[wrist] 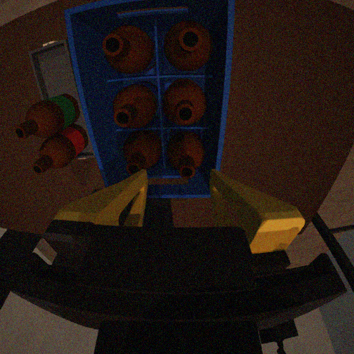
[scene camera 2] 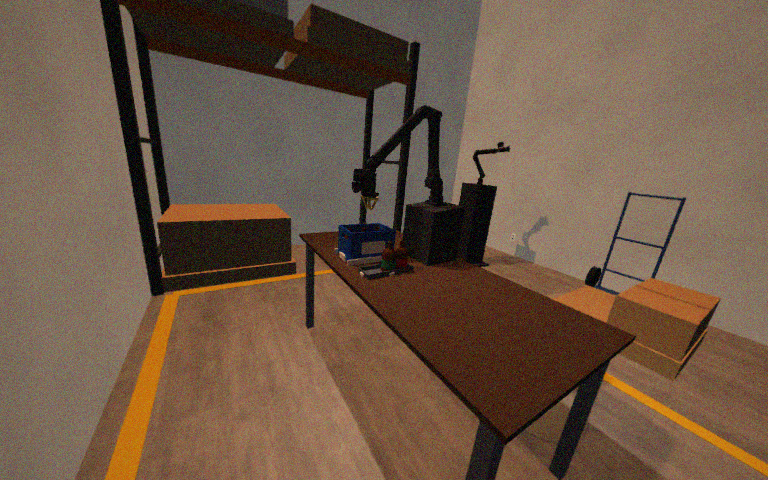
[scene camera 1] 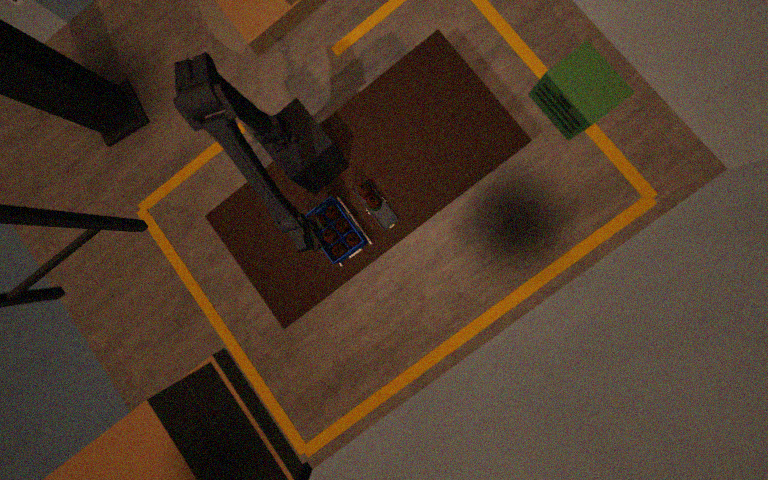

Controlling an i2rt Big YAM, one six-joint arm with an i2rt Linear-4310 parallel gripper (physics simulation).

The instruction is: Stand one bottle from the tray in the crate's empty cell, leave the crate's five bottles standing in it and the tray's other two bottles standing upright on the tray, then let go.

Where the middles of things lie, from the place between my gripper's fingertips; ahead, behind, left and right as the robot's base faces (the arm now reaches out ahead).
My gripper is now 20 mm short of the brown bottle (wrist: 184, 102), 10 mm to the left of it and 190 mm above it. From my hand the other things lie so: green-labelled bottle (wrist: 45, 118) 20 mm behind, 270 mm to the left, 190 mm below.
